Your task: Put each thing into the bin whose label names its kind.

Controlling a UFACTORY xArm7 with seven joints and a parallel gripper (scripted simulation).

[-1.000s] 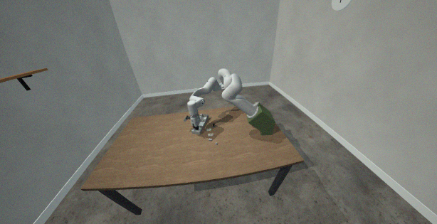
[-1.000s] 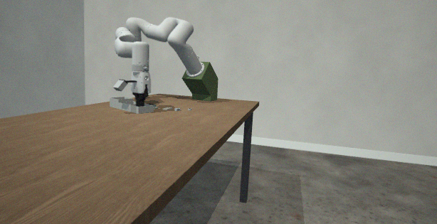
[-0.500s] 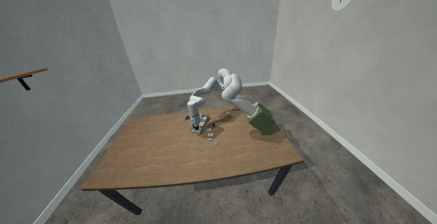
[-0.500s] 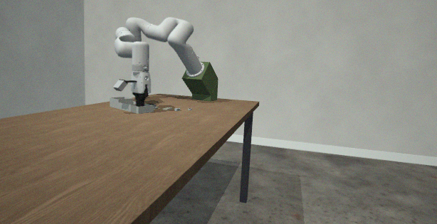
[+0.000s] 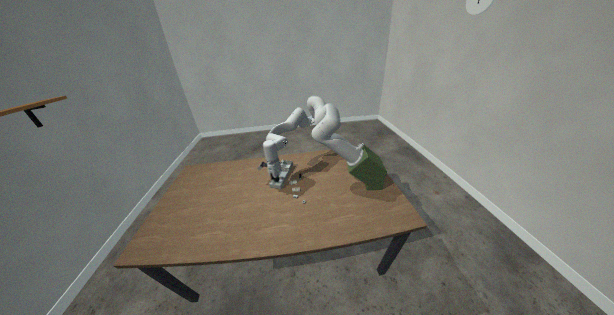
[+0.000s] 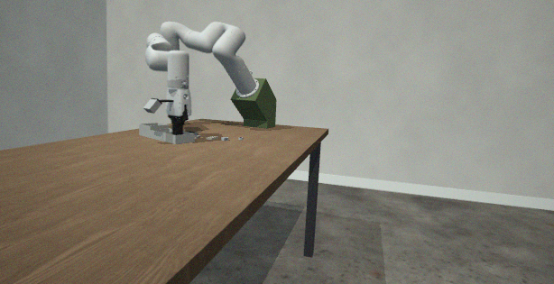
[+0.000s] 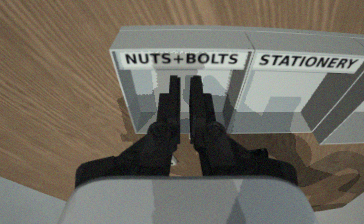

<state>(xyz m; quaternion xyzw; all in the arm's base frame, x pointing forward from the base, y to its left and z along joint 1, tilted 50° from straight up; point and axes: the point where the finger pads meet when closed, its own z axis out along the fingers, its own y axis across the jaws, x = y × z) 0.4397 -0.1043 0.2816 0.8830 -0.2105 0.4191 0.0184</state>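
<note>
Right now my hand is 16 cm past the black cylindrical battery and 4 cm above it. From my hand the other things lie so: white ring-shaped part 22 cm to the left, 12 cm behind, 4 cm below; white domino 10 cm behind, 4 cm below, 3 cm to the left; cream domino 10 cm to the left, 10 cm behind, 4 cm below.
</note>
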